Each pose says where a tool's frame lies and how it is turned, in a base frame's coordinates. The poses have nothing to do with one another.
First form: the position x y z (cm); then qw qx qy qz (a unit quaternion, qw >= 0).
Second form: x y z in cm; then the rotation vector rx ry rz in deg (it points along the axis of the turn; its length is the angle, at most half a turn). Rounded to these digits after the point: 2 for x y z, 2 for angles.
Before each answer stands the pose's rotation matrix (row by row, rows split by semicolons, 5 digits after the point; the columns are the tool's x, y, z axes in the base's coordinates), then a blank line. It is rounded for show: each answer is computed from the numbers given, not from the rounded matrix.
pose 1, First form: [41.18 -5.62 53.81 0.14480 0.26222 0.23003 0.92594]
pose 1, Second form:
-0.82055 -0.14751 0.55221; 0.38879 -0.85224 0.35005; 0.41898 0.50192 0.75665

[41.18 -5.62 53.81 43.29 37.98 152.86]
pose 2, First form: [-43.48 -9.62 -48.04 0.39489 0.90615 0.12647 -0.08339]
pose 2, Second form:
0.95410 0.29506 -0.05124; 0.16334 -0.65613 -0.73676; -0.25101 0.69457 -0.67421

[-43.48 -9.62 -48.04 131.65 18.37 -12.12]
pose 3, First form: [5.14 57.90 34.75 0.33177 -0.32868 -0.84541 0.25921]
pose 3, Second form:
-0.56380 0.38374 -0.73135; 0.72773 0.64956 -0.22018; 0.39057 -0.65636 -0.64548

[5.14 57.90 34.75 -49.21 -126.58 38.81]
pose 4, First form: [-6.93 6.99 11.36 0.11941 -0.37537 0.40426 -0.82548]
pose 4, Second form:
-0.68968 -0.10635 0.71626; -0.50063 -0.64463 -0.57777; 0.52317 -0.75706 0.39135

[-6.93 6.99 11.36 -62.87 67.71 -138.25]
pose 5, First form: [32.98 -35.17 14.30 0.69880 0.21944 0.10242 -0.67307]
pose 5, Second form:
0.07296 0.98564 -0.15226; -0.89574 -0.00237 -0.44457; -0.43854 0.16882 0.88271

[32.98 -35.17 14.30 28.02 13.08 -85.94]
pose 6, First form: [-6.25 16.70 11.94 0.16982 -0.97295 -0.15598 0.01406]
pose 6, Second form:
0.95095 0.29875 -0.08034; 0.30830 -0.89366 0.32607; 0.02562 -0.33484 -0.94193

[-6.25 16.70 11.94 -158.41 -25.40 2.29]
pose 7, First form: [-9.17 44.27 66.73 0.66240 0.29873 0.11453 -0.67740]
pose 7, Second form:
0.05603 0.96585 -0.25299; -0.82899 -0.09622 -0.55092; -0.55645 0.24059 0.79529

[-9.17 44.27 66.73 38.69 14.83 -87.74]
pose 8, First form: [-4.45 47.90 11.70 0.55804 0.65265 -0.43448 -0.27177]
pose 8, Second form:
0.47473 -0.26381 -0.83966; -0.87045 0.00037 -0.49226; 0.13017 0.96457 -0.22946

[-4.45 47.90 11.70 88.21 -58.73 -36.73]
